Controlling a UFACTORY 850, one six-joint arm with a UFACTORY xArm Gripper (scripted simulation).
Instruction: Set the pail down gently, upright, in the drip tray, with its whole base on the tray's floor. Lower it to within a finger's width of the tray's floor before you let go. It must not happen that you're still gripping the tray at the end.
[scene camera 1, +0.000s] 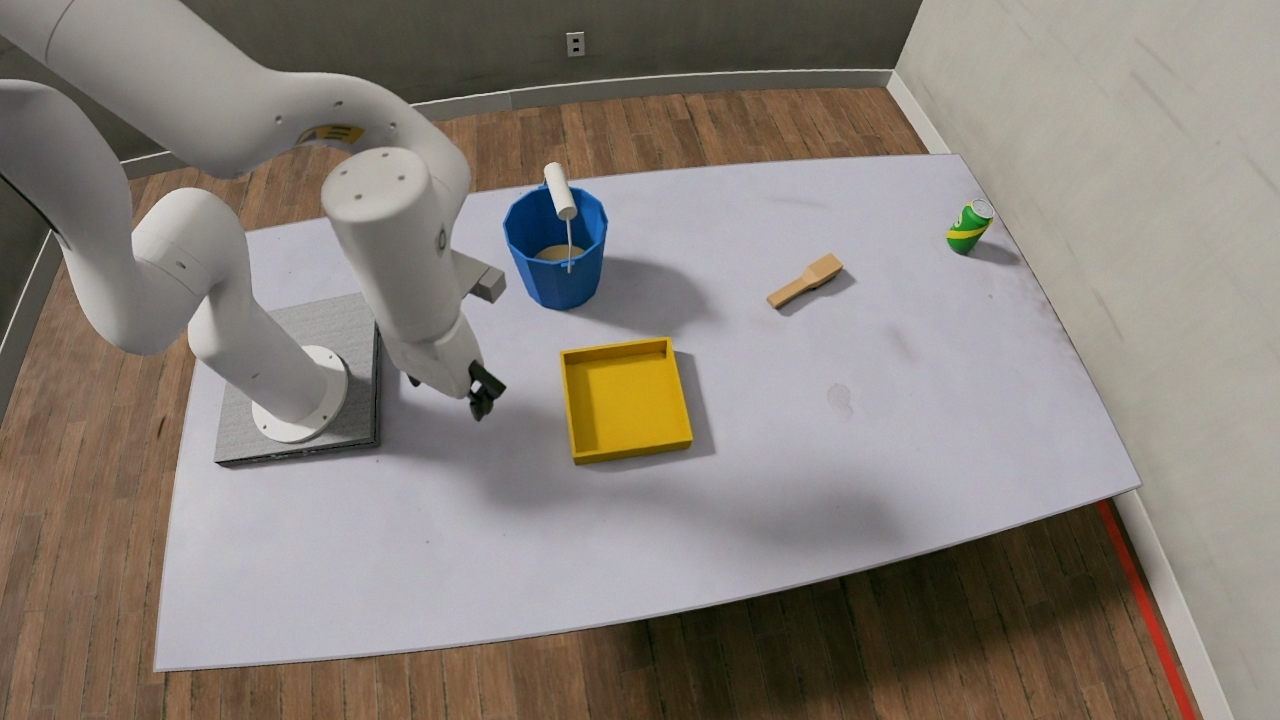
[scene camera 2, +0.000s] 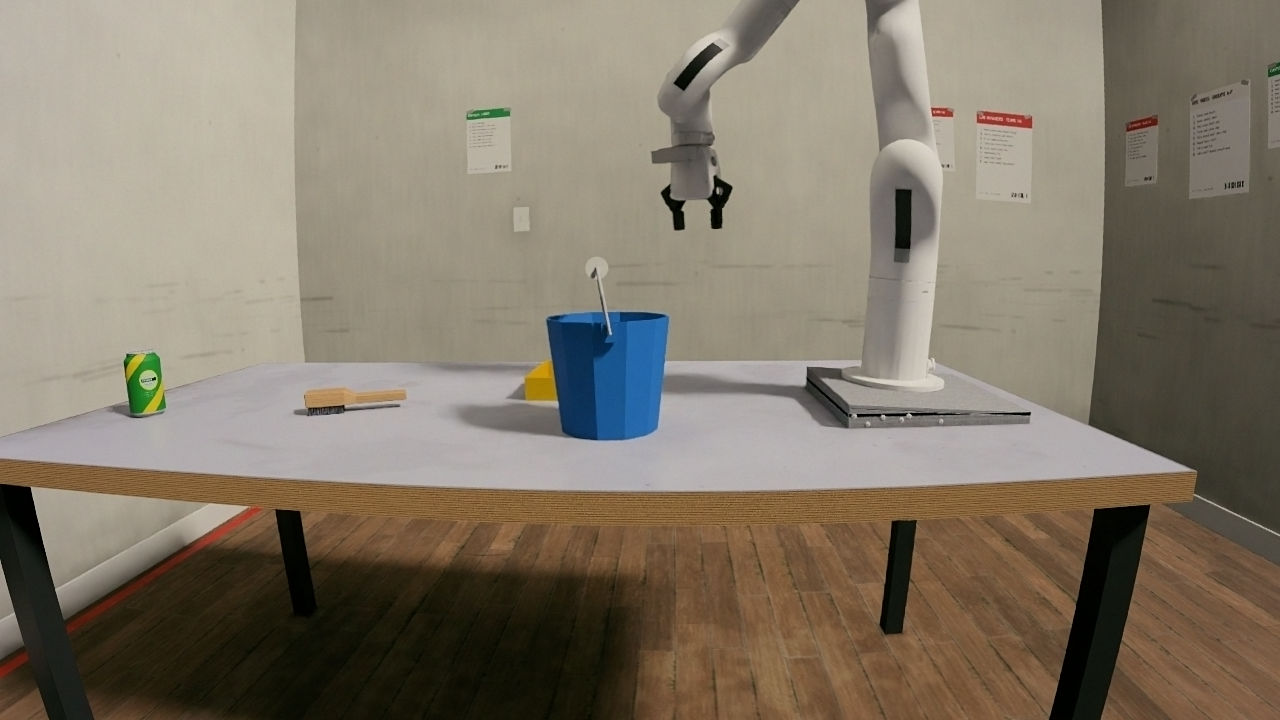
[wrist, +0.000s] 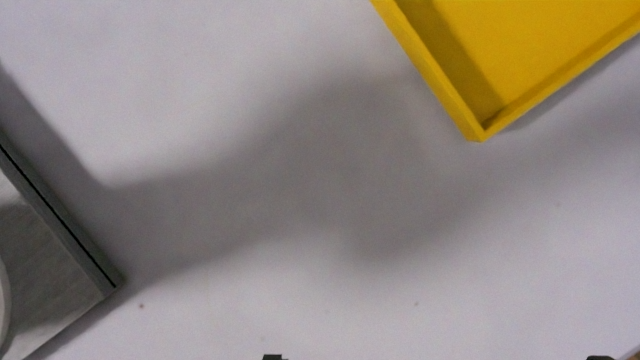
Path:
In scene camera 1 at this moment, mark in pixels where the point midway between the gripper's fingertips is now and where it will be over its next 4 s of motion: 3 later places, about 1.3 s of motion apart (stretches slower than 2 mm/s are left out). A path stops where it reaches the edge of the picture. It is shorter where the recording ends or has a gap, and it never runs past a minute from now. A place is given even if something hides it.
The gripper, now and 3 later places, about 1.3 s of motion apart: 453, 393; 549, 233; 555, 159; 558, 185

